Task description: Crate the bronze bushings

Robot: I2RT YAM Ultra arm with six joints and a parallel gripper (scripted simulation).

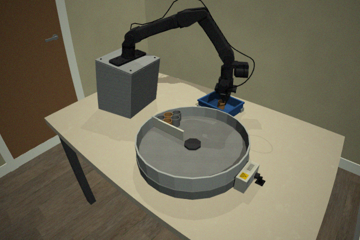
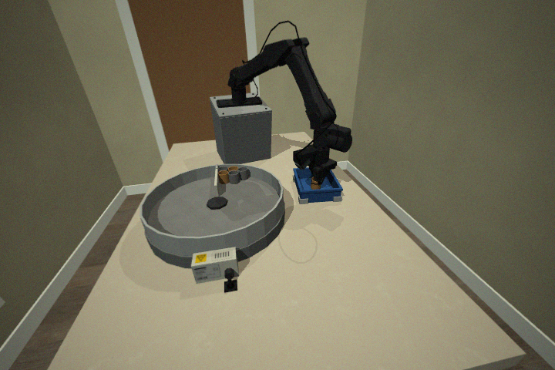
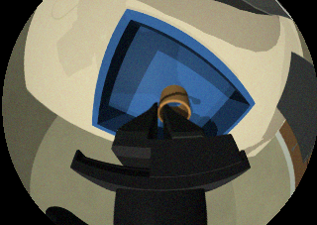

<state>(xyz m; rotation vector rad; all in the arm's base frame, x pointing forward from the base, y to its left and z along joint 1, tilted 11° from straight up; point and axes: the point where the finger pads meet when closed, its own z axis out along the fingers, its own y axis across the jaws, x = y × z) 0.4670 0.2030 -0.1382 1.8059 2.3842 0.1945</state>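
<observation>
Right now my hand is 20 mm past the blue crate, 10 mm to the left of it and 10 mm above it. Also, from my hand: grey turntable 40 mm ahead, 380 mm to the right, 10 mm above.
</observation>
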